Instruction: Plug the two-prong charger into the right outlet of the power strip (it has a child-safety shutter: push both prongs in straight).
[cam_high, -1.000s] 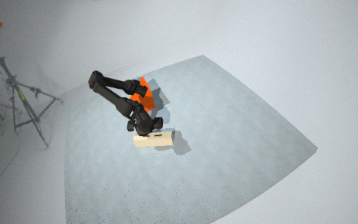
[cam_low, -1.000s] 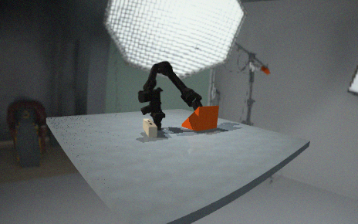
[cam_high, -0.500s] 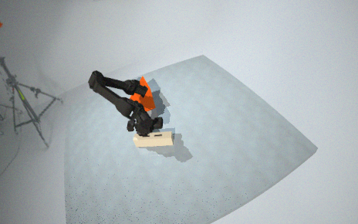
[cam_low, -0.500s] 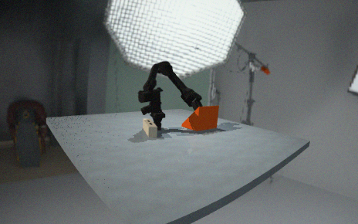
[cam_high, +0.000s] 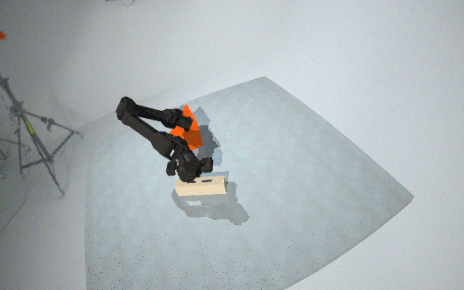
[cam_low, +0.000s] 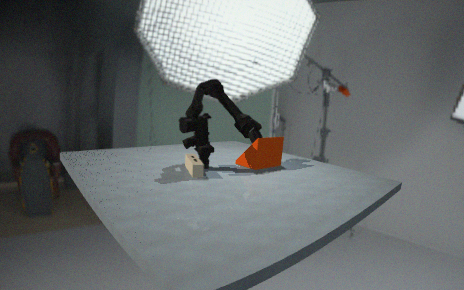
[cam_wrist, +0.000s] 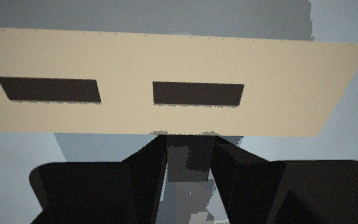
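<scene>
Right now my gripper tip is 20 mm short of the dark two-prong charger, 10 mm to the left of it and 10 mm below it.
</scene>
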